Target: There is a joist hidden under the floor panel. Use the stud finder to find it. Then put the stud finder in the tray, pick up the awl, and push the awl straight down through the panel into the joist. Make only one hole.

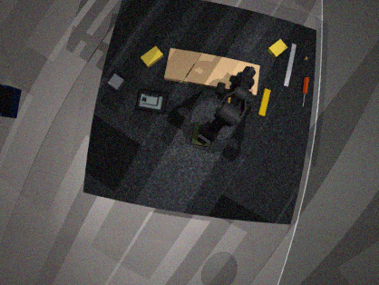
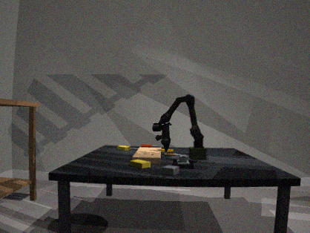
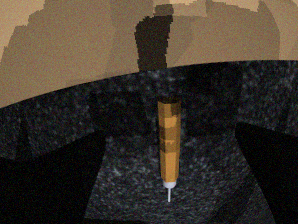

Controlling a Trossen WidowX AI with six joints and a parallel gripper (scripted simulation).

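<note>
Right now the awl is 6 cm behind my gripper tip and 2 cm below it. Also, from my gripper tip: yellow bar 5 cm ahead, 21 cm to the right, 2 cm below; then dark grey stud finder 16 cm behind, 42 cm to the left, 2 cm above; then dark tray 16 cm behind, 41 cm to the left, 2 cm below.
</note>
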